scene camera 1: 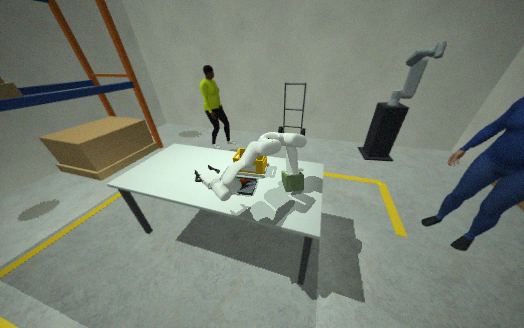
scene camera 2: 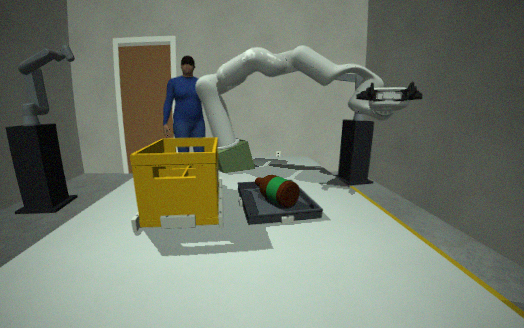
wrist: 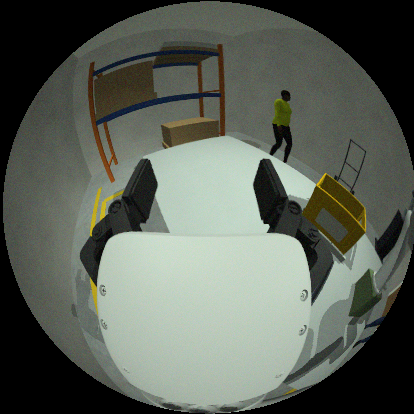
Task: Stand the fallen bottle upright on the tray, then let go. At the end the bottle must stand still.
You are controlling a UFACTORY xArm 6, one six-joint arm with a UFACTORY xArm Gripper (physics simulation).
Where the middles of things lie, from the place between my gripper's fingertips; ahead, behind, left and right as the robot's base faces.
The brown bottle [scene camera 2: 284, 192] lies 290 mm below my hand, 230 mm to the right of it and 160 mm behind it. The rest, counted from my hand: yellow crate [scene camera 2: 166, 183] 490 mm to the right, 240 mm below, 200 mm behind; dark tray [scene camera 2: 259, 210] 320 mm below, 240 mm to the right, 160 mm behind.
